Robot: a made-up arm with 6 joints. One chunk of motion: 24 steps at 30 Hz.
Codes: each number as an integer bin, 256 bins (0 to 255) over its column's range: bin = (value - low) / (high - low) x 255, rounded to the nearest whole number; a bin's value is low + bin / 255 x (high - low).
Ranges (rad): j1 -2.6..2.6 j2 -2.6..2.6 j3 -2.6..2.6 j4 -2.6..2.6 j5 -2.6..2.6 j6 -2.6..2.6
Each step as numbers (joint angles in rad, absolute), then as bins.
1 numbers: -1.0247 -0.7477 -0.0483 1.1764 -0.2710 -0.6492
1 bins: 77 91 125 185 114 96
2 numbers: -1.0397 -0.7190 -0.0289 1.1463 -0.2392 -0.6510
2 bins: 77 92 126 184 116 96
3 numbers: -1.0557 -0.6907 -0.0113 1.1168 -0.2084 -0.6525
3 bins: 76 94 127 182 117 96
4 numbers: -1.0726 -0.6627 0.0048 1.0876 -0.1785 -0.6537
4 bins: 75 95 128 181 119 95
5 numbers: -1.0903 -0.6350 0.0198 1.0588 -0.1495 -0.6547
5 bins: 74 96 128 179 120 95
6 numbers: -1.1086 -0.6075 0.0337 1.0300 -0.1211 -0.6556
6 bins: 73 98 129 178 122 95
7 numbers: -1.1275 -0.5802 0.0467 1.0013 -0.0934 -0.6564
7 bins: 72 99 130 177 123 95
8 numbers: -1.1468 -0.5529 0.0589 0.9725 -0.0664 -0.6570
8 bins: 71 100 130 175 124 95
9 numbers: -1.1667 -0.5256 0.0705 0.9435 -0.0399 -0.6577
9 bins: 70 102 131 174 126 95
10 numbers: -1.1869 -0.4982 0.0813 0.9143 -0.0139 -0.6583
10 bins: 69 103 131 172 127 95
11 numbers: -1.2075 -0.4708 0.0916 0.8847 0.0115 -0.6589
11 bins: 68 104 132 171 128 95
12 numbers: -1.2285 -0.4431 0.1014 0.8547 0.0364 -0.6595
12 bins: 67 106 132 169 129 95
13 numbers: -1.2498 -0.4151 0.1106 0.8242 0.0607 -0.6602
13 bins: 66 107 133 168 130 95
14 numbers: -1.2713 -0.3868 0.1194 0.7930 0.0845 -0.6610
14 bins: 65 109 133 166 132 95
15 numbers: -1.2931 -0.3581 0.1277 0.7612 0.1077 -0.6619
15 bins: 64 110 134 165 133 95
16 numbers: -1.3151 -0.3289 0.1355 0.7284 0.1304 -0.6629
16 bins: 63 111 134 163 134 95
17 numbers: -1.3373 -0.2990 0.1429 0.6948 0.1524 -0.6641
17 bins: 62 113 135 162 135 95
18 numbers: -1.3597 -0.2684 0.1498 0.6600 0.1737 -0.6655
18 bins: 61 114 135 160 136 95
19 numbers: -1.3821 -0.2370 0.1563 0.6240 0.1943 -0.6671
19 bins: 60 116 135 158 137 95
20 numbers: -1.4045 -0.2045 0.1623 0.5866 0.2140 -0.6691
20 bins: 59 117 135 156 138 95
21 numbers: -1.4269 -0.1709 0.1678 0.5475 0.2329 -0.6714
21 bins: 58 119 136 154 139 95
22 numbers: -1.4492 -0.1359 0.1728 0.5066 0.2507 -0.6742
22 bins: 56 121 136 152 140 94
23 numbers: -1.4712 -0.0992 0.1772 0.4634 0.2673 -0.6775
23 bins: 55 123 136 150 141 94
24 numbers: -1.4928 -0.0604 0.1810 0.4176 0.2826 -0.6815
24 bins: 54 125 136 148 141 94
